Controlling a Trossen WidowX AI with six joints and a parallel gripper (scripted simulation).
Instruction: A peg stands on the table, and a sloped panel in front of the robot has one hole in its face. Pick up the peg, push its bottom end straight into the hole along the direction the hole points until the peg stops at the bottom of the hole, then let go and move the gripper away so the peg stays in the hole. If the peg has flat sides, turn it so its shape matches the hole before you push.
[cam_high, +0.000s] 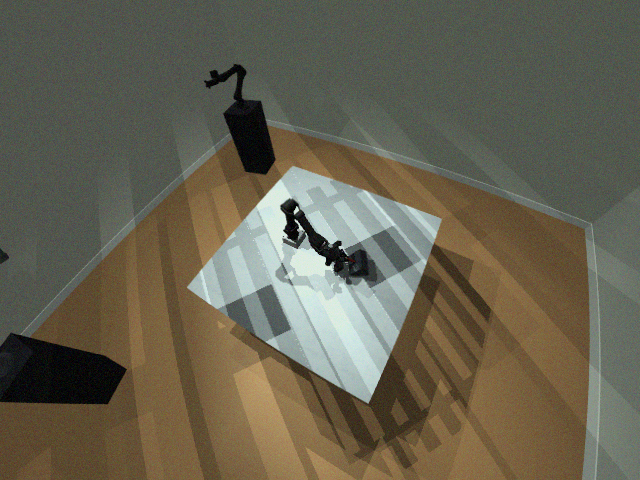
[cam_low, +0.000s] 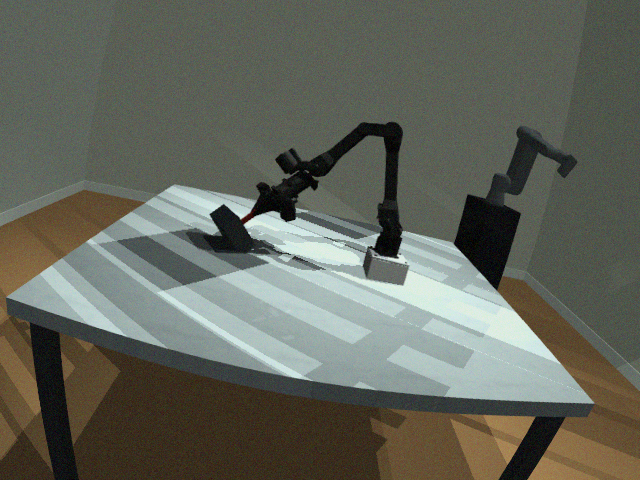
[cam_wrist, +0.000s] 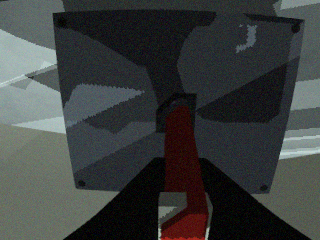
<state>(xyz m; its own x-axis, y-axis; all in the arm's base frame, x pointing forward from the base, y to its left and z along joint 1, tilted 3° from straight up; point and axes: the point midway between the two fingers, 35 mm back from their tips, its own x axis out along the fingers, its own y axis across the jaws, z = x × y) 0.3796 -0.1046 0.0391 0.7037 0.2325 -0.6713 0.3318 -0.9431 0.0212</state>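
Now: gripper tip 50 mm short of the grey sloped panel, 20 mm to the right of it and 50 mm above it. Round my gripper tip: red square-sided peg (10 mm behind, 10 mm above).
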